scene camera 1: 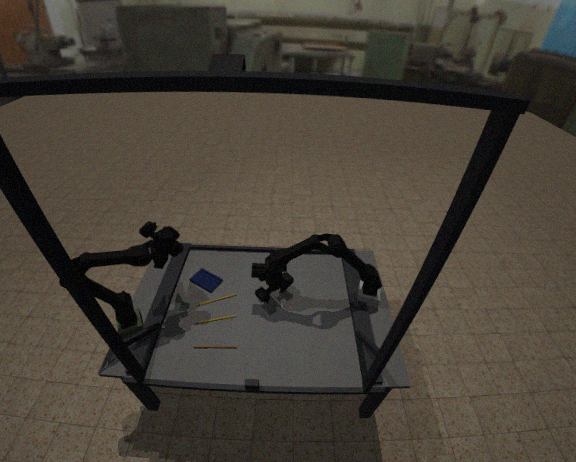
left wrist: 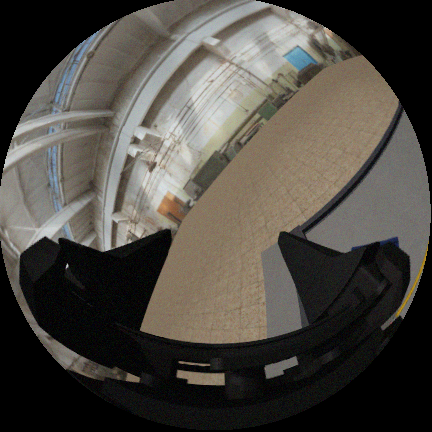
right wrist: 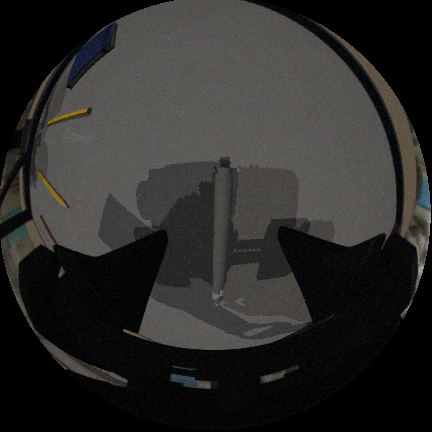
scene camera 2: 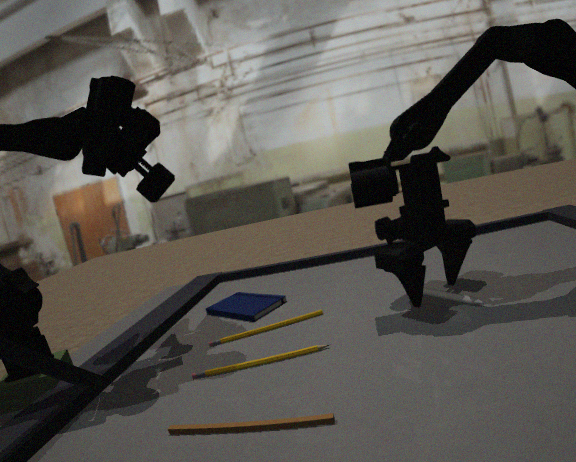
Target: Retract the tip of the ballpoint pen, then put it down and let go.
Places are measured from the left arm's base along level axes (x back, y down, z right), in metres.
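Pixels of known places: left gripper, fingertip midpoint: (left wrist: 226, 236) (scene camera 2: 140, 163); right gripper, fingertip midpoint: (scene camera 1: 274, 297) (right wrist: 223, 234) (scene camera 2: 435, 295); left arm's base, link origin: (scene camera 1: 128, 320); right arm's base, link origin: (scene camera 1: 369, 289).
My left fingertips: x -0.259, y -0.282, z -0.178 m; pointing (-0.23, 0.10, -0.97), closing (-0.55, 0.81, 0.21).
Note:
Ahead of a thing's pixels: the offset from my left fingertips to its top centre.
The ballpoint pen {dy +0.309, dx -0.373, dz +0.349 m} (scene camera 1: 278, 301) (scene camera 2: 452, 297) (right wrist: 221, 225) lies on the grey table. In the right wrist view its dark button end is at the top and its narrow writing end at the bottom; whether the tip sticks out is hard to tell in the shade. My right gripper (scene camera 2: 434, 295) (right wrist: 223, 234) is open and points down low over the pen. In the right wrist view the pen runs between its spread fingers, with a gap on each side. My left gripper (left wrist: 226, 236) is open and empty, raised at the left, away from the pen.
A blue book {dy +0.310, dx -0.121, dz +0.081 m} (scene camera 1: 206, 280) (scene camera 2: 246, 306) (right wrist: 92, 54) lies toward the back left. Two yellow pencils {dy +0.315, dx -0.125, dz +0.218 m} (scene camera 1: 217, 300) {dy +0.314, dx -0.087, dz +0.318 m} (scene camera 2: 265, 360) and an orange-brown stick {dy +0.315, dx -0.036, dz +0.440 m} (scene camera 1: 215, 347) (scene camera 2: 251, 425) lie in front of it. Dark frame posts (scene camera 1: 440, 240) stand around the table.

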